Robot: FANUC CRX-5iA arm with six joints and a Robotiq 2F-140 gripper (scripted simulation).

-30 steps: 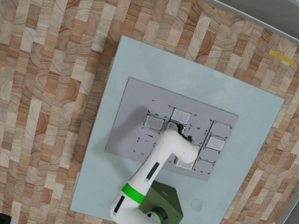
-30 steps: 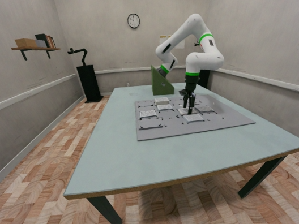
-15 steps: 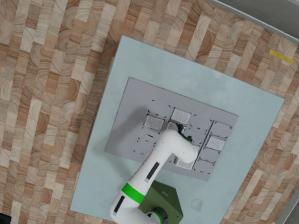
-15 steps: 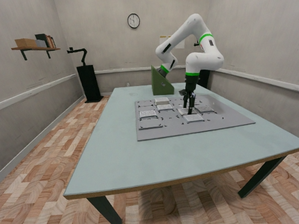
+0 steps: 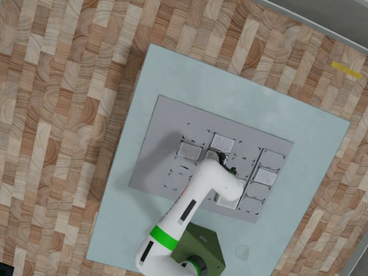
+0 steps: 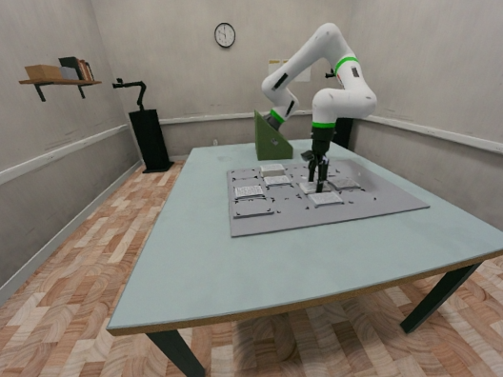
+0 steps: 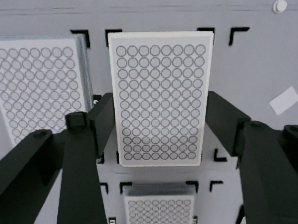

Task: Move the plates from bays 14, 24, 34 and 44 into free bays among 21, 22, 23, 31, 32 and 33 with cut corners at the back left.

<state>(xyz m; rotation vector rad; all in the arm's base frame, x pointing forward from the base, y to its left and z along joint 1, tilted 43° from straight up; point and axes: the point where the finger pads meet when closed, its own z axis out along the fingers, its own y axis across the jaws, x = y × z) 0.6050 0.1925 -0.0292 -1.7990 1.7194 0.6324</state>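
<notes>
Now: the sealed 96-well plate 2 cm ahead of my hand, 33 cm to the right of it and 1 cm below it. Round my hand: small white patch: 12 cm behind, 1 cm to the right, 3 cm below; then small dark piece: 12 cm behind, 15 cm to the left, 3 cm below; then small white round thing: 9 cm behind, 9 cm to the right, 3 cm below.
</notes>
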